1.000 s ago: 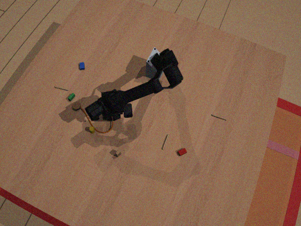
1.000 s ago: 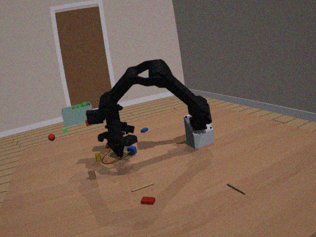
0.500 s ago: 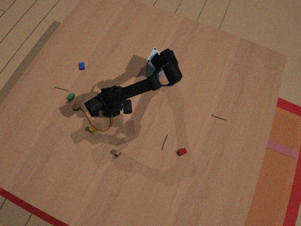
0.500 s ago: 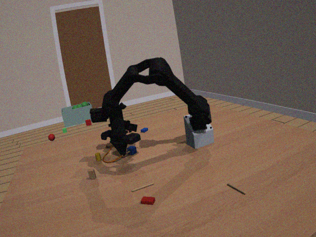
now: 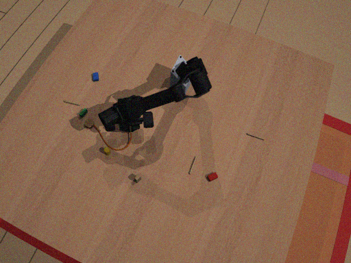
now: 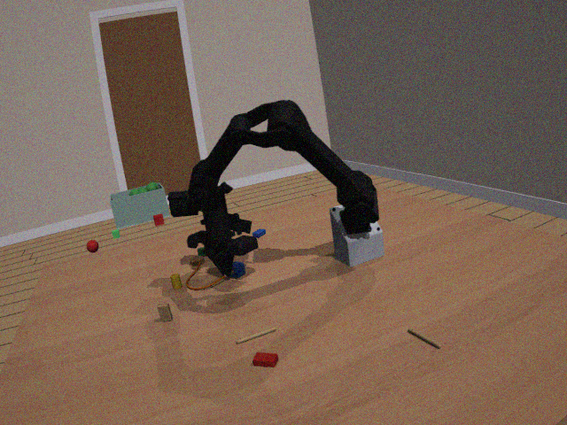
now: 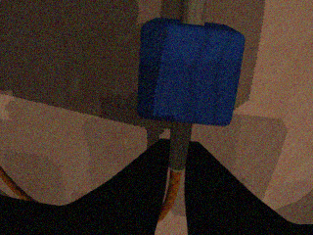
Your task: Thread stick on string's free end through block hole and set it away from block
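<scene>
Right now my gripper tip is 12 cm short of the yellow cylinder and 3 cm to the left of it. Round my gripper tip: tan wooden block: 16 cm ahead, 14 cm to the left, 1 cm above; then round wooden button: 17 cm to the right, 6 cm ahead, 1 cm below; then thin wooden stick: 1 cm to the right, 1 cm behind.
</scene>
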